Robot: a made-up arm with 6 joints.
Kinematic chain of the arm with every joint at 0, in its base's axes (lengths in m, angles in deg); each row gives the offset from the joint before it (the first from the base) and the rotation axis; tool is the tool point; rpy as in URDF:
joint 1: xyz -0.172 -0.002 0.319 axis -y
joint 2: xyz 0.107 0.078 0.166 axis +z
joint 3: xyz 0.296 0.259 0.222 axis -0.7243 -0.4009 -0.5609
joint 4: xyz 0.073 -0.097 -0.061 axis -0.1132 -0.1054 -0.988
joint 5: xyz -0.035 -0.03 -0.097 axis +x
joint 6: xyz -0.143 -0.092 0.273 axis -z
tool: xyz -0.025 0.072 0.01 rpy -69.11 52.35 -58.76
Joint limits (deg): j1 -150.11..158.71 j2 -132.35..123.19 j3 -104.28..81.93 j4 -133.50..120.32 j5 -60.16..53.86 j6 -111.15..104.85
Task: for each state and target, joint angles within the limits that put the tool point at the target. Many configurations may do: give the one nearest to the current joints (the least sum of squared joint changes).
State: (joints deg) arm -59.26 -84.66 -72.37 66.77 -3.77 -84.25
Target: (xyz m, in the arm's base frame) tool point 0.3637 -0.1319 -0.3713
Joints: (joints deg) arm -90.26 -67.30 -70.16 101.03 -42.27 -77.59
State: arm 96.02 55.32 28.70 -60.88 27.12 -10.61
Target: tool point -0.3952 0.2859 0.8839
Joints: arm 68.57 57.62 2.48 -40.83 43.68 -13.90
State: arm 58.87 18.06 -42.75 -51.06 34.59 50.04
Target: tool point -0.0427 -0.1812 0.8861
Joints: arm 53.88 -25.80 -30.91 -37.22 43.75 45.56
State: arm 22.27 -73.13 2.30 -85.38 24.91 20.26
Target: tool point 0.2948 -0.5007 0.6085
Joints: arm -1.51 -66.61 -13.06 -103.03 41.70 19.18
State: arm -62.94 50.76 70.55 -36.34 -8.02 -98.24
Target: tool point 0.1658 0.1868 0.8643
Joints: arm -42.75 62.21 77.70 -38.47 -3.84 -99.01
